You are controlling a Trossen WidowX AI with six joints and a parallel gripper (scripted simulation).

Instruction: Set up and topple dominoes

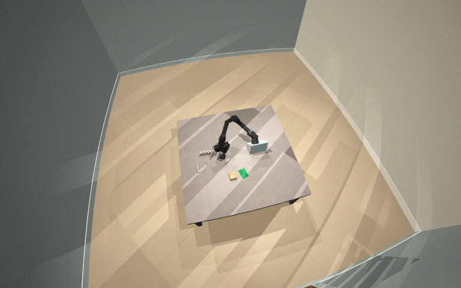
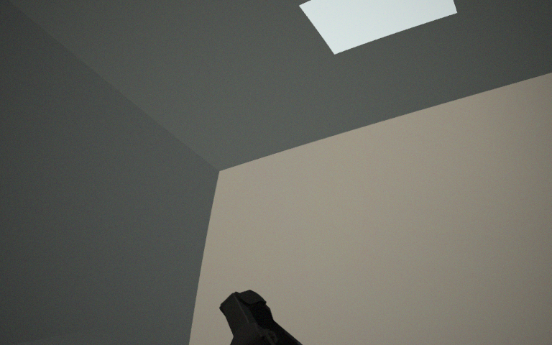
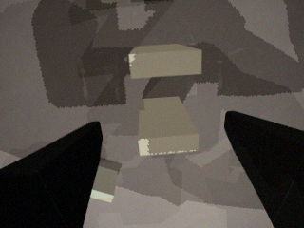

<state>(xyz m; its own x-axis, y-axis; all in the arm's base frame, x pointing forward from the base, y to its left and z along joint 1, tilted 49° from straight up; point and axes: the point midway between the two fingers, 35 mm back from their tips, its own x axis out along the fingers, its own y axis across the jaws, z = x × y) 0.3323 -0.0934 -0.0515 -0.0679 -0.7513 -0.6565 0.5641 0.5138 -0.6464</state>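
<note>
My gripper tip is 260 mm to the right of the green flat tile, 130 mm past it and 30 mm above it.
</note>
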